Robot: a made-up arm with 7 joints.
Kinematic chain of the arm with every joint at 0, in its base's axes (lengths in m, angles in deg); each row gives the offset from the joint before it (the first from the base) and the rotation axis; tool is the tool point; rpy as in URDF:
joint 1: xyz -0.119 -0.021 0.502 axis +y
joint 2: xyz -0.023 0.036 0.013 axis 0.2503 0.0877 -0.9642
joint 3: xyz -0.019 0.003 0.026 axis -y
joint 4: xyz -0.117 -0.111 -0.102 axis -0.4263 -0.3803 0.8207
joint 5: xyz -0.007 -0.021 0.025 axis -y
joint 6: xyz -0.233 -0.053 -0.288 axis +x
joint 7: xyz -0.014 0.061 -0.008 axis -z
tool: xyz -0.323 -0.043 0.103 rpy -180 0 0
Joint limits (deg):
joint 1: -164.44..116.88
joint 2: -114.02..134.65
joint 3: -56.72..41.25
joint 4: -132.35..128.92
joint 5: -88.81..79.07
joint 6: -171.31..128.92
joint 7: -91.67..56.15
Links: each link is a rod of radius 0.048 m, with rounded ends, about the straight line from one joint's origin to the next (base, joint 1, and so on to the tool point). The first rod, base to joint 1, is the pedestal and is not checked.
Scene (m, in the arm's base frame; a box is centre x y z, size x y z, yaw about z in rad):
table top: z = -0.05
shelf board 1: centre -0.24 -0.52 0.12 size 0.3 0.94 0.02 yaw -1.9
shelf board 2: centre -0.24 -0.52 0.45 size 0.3 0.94 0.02 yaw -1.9
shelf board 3: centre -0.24 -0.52 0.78 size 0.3 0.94 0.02 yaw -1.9
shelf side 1: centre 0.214 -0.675 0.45 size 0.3 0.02 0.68 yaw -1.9
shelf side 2: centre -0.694 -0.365 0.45 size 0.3 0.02 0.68 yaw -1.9
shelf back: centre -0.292 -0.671 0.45 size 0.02 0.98 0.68 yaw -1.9
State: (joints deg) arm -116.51 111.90 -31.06 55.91 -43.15 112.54 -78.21
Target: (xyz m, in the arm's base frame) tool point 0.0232 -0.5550 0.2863
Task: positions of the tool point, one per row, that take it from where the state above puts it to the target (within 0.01 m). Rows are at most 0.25 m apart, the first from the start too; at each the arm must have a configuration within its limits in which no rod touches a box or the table.
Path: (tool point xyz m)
1: 0.1402 0.6593 0.1024
2: 0.2483 0.5775 0.1475
3: 0.3278 0.4775 0.2078
4: 0.3713 0.2505 0.1339
5: 0.3352 0.0177 0.1198
6: 0.2381 -0.1789 0.1739
7: 0.1081 -0.3065 0.2863
8: 0.0922 -0.3959 0.2834
9: 0.0608 -0.4813 0.2853
10: 0.0232 -0.5550 0.2863

